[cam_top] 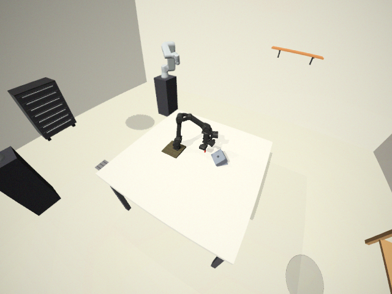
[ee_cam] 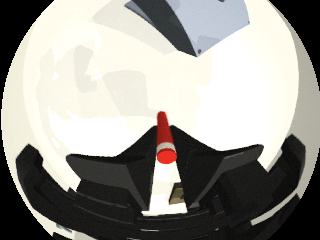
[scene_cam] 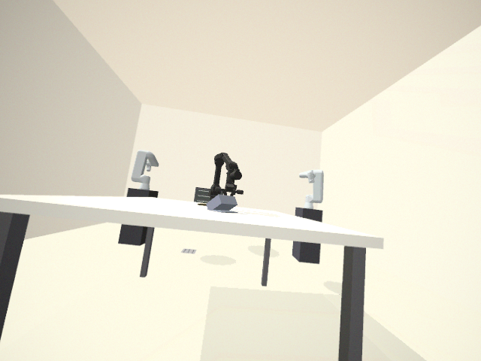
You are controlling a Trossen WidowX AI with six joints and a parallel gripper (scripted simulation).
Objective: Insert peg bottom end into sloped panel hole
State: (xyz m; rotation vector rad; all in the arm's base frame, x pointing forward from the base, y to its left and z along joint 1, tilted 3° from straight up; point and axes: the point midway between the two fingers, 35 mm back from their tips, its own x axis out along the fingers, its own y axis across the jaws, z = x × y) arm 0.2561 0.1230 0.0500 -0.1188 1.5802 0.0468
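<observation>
The sloped panel is 170 mm ahead of my gripper tip and 30 mm to the right of it. Round my gripper tip: red peg 20 mm above.
</observation>
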